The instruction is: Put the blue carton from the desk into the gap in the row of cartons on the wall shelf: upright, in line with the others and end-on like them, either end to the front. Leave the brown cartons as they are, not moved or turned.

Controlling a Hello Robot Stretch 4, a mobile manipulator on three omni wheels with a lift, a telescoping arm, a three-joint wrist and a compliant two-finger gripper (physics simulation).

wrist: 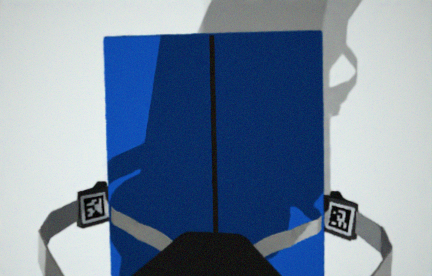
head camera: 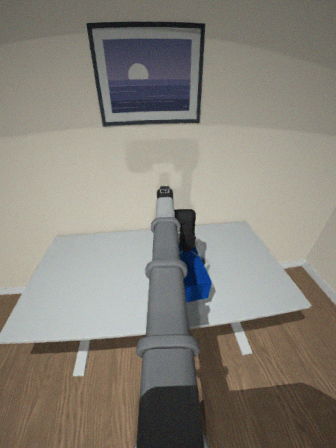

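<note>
The blue carton [head camera: 198,277] [wrist: 250,125] lies lengthwise over the white desk [head camera: 90,285] [wrist: 45,100]. Its broad blue face with a thin black centre line faces the wrist camera. My gripper [head camera: 192,256] [wrist: 217,212] is shut on the carton, with one fingertip pressed against each long side and the finger bands bowed outward. In the head view a shadow shows on the desk below the carton's front end, and the carton appears slightly raised, though the height is hard to judge. My arm hides part of the carton. The wall shelf and the brown cartons do not show.
A framed seascape picture [head camera: 150,75] hangs on the wall [head camera: 260,165] behind the desk. My telescoping arm [head camera: 167,300] reaches over the middle of the desk. A side wall stands at the right. The wood floor [head camera: 60,410] and two white desk legs [head camera: 81,357] [head camera: 242,340] show in front.
</note>
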